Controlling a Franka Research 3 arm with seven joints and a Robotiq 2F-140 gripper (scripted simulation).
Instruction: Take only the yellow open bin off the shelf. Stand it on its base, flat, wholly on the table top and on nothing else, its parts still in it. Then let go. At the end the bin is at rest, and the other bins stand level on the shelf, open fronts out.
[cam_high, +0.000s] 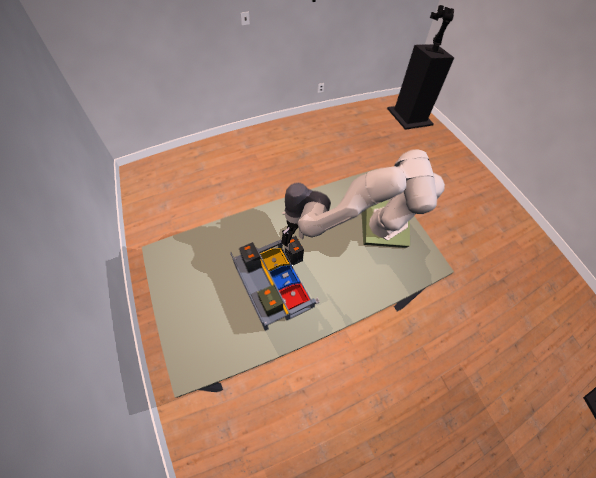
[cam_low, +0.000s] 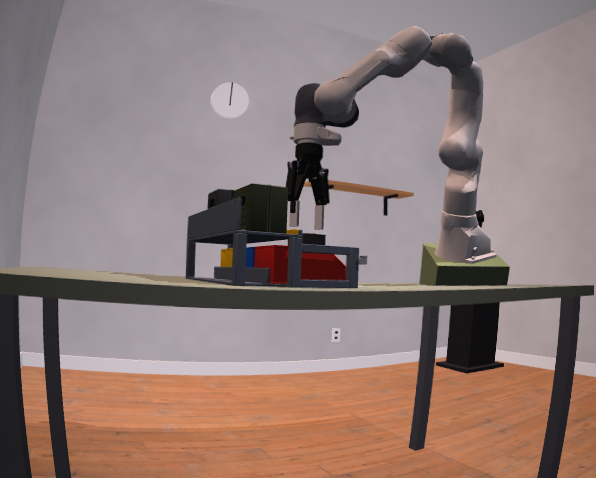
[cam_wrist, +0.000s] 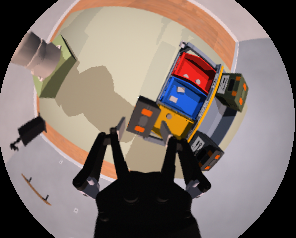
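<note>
Now: the black box 11 cm below my hand. Round my hand: yellow bin: 13 cm ahead, 1 cm to the left, 13 cm below; then red bin: 10 cm ahead, 23 cm to the left, 13 cm below; then blue bin: 11 cm ahead, 12 cm to the left, 13 cm below.
</note>
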